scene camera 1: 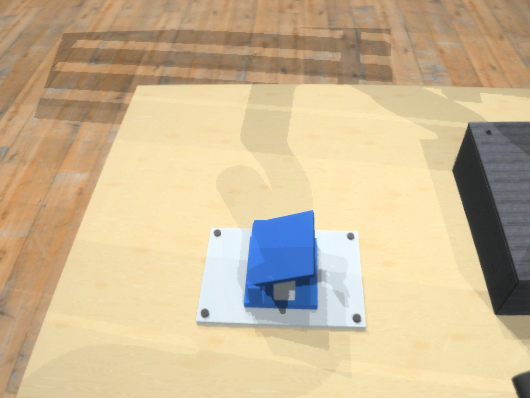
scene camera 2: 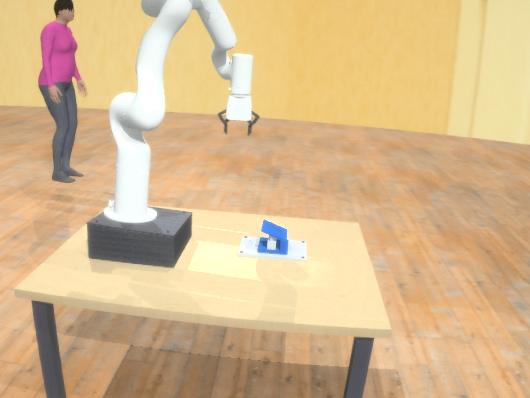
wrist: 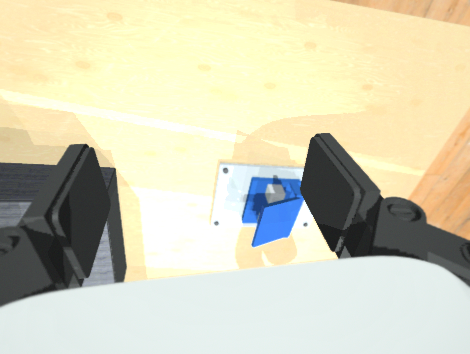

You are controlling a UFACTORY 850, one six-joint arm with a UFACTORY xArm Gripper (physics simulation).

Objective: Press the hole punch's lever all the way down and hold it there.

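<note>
The hole punch has a blue base [scene camera 1: 310,301] [wrist: 248,210] on a white plate with dark screws at its corners [scene camera 1: 225,280] [scene camera 2: 297,251] [wrist: 232,195]. Its blue lever [scene camera 1: 282,245] [scene camera 2: 274,230] [wrist: 277,221] is tilted up, with a gap between the lever's raised end and the base. A grey block [scene camera 1: 284,290] [scene camera 2: 271,244] [wrist: 274,193] shows under the lever. My gripper [scene camera 2: 237,133] [wrist: 208,168] is open and empty, pointing down, high above the table and touching nothing. In the wrist view the right finger hides part of the plate's right side.
The wooden table [scene camera 1: 165,200] [scene camera 2: 330,300] [wrist: 165,75] carries the plate and the black base box [scene camera 1: 505,200] [scene camera 2: 132,245] [wrist: 120,235] of the arm. A person [scene camera 2: 61,55] in a pink top stands on the floor behind the table at the left.
</note>
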